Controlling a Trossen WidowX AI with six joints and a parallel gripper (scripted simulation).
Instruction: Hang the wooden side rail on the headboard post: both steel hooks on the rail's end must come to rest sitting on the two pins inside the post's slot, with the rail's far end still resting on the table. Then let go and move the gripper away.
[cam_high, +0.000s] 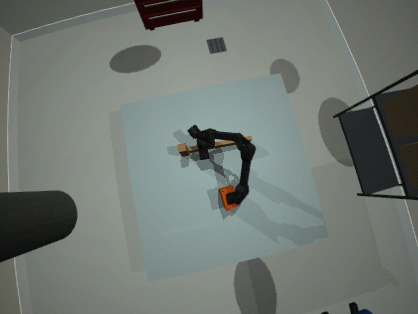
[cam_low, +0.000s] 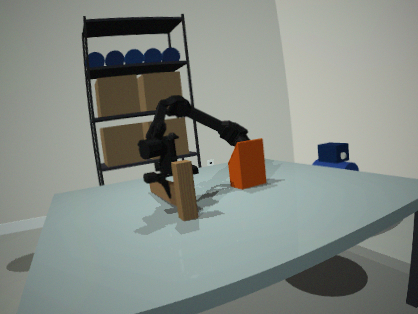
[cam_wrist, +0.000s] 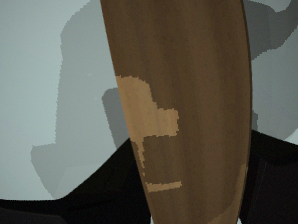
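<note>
Now: the wooden headboard post 13 cm to the left of my gripper tip and 4 cm above it.
</note>
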